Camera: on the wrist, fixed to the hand. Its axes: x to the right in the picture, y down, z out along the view.
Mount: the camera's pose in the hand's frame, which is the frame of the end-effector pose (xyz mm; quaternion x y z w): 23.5 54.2 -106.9 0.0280 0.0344 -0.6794 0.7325
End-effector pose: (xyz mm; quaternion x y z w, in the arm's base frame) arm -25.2 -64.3 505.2 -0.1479 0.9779 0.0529 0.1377
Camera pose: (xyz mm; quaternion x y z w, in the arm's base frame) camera -90.4 -34.6 604.2 -0.7707 0.6220 -0.0873 0.1073
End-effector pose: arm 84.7 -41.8 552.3 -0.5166 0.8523 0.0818 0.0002
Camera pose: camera 35.0 -52.9 663.3 -0.9602 0.2756 0.0181 0.0409
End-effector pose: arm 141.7 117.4 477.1 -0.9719 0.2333 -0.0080 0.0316
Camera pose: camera 134.9 52.4 580.3 -0.8692 -0.4885 -0.0673 0.0369
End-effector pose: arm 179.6 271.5 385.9 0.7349 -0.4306 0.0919 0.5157
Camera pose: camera 187.6 343.1 484.5 0.8421 0.2042 -0.2457 0.4344
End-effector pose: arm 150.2 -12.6 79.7 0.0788 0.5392 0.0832 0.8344
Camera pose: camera 59.2 49.9 27.4 -0.2881 0.4795 -0.5183 0.6469
